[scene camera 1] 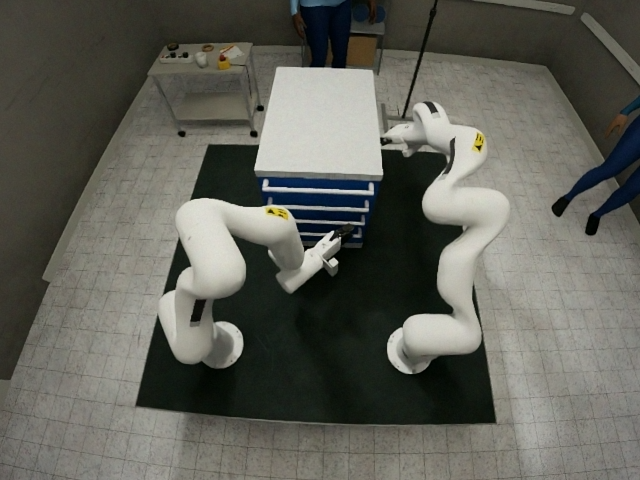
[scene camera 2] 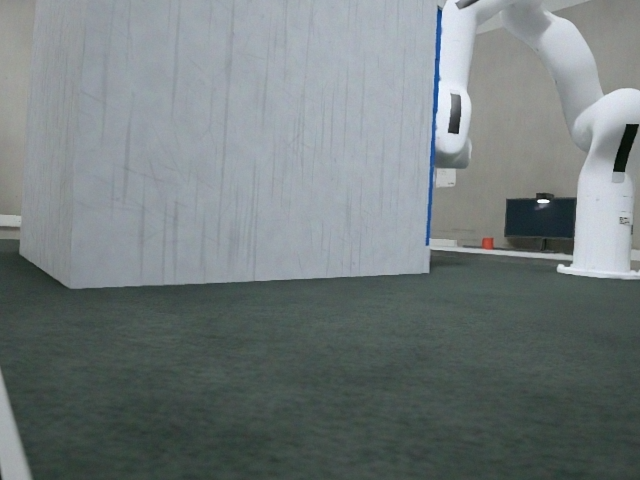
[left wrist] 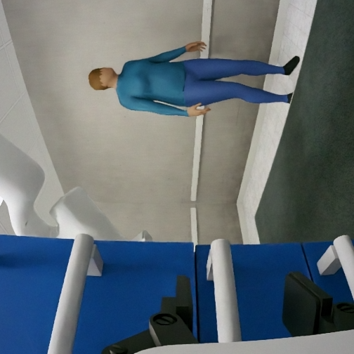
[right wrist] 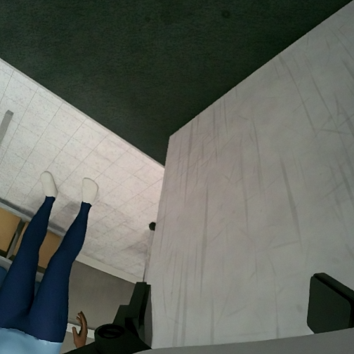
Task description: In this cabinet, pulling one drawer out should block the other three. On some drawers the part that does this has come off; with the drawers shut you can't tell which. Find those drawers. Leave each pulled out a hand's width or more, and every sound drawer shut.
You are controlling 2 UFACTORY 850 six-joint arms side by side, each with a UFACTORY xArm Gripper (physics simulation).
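Note:
The white cabinet (scene camera 1: 317,121) (scene camera 2: 248,155) (right wrist: 250,215) has four blue drawers with white bar handles: top handle (scene camera 1: 317,190), second handle (scene camera 1: 330,208), third handle (scene camera 1: 310,221) and bottom handle (scene camera 1: 313,234). All drawer fronts look flush. My left gripper (scene camera 1: 347,230) (left wrist: 236,299) is open at the lower drawers. In the left wrist view its fingers stand apart on either side of the middle handle (left wrist: 226,295); whether the bar lies between the tips or beyond them is unclear. My right gripper (scene camera 1: 386,140) (right wrist: 232,305) is open and empty beside the cabinet's right side wall.
A dark green mat (scene camera 1: 330,372) (scene camera 2: 310,372) lies under the arms and cabinet. A cart (scene camera 1: 206,98) with small items stands at the back left. A person (scene camera 1: 326,31) (right wrist: 35,280) stands behind the cabinet, another (scene camera 1: 610,170) (left wrist: 150,85) at the right. A thin black pole (scene camera 1: 419,59) stands at the back right.

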